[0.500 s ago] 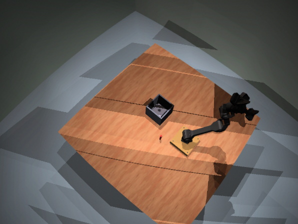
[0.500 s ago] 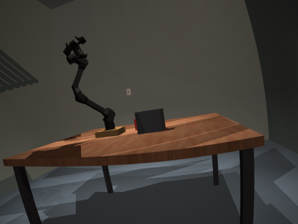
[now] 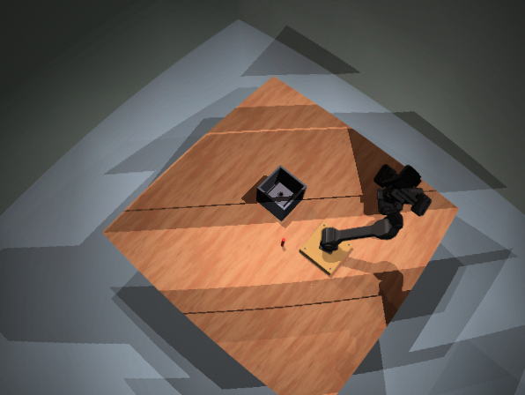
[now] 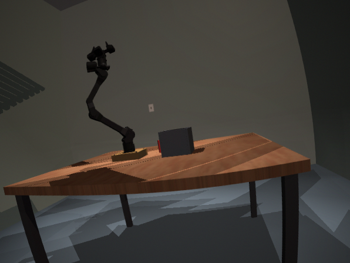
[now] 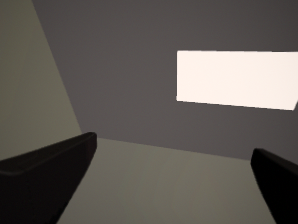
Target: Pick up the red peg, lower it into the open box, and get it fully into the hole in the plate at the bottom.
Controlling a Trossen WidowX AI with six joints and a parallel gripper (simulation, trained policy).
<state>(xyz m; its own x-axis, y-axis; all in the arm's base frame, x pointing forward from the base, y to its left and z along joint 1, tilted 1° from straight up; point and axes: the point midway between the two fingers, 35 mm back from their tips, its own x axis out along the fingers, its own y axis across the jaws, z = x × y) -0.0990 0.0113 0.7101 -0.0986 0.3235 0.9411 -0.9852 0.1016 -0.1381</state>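
My gripper tip is 300 mm short of the red peg, 70 mm to the right of it and 740 mm above it.
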